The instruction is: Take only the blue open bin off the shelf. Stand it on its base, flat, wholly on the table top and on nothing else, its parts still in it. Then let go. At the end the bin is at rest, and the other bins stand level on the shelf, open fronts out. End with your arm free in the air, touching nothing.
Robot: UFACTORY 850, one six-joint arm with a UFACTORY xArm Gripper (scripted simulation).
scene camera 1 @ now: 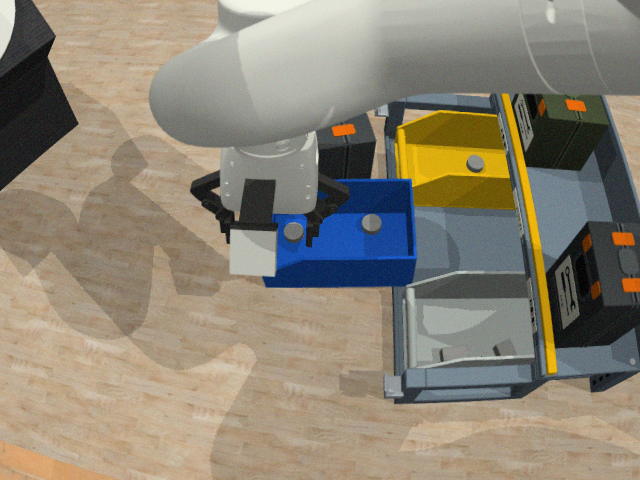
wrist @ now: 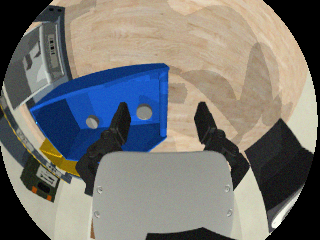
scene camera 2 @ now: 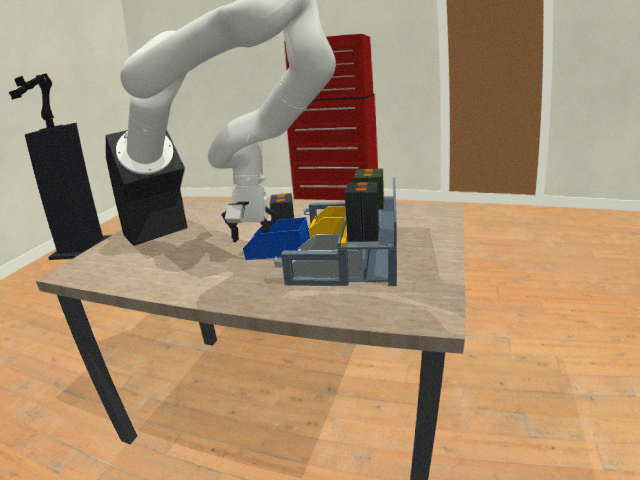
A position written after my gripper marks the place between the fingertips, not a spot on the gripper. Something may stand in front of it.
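Note:
Grey bin [scene camera 1: 480, 309]. Yellow bin [scene camera 1: 441, 142], also in scene camera 2 [scene camera 2: 330, 220]. Blue open bin [scene camera 1: 343, 255], also in scene camera 2 [scene camera 2: 263, 245] and wrist view [wrist: 63, 121]. My gripper [scene camera 1: 269, 235], visible too in wrist view [wrist: 162, 109] and scene camera 2 [scene camera 2: 250, 241].

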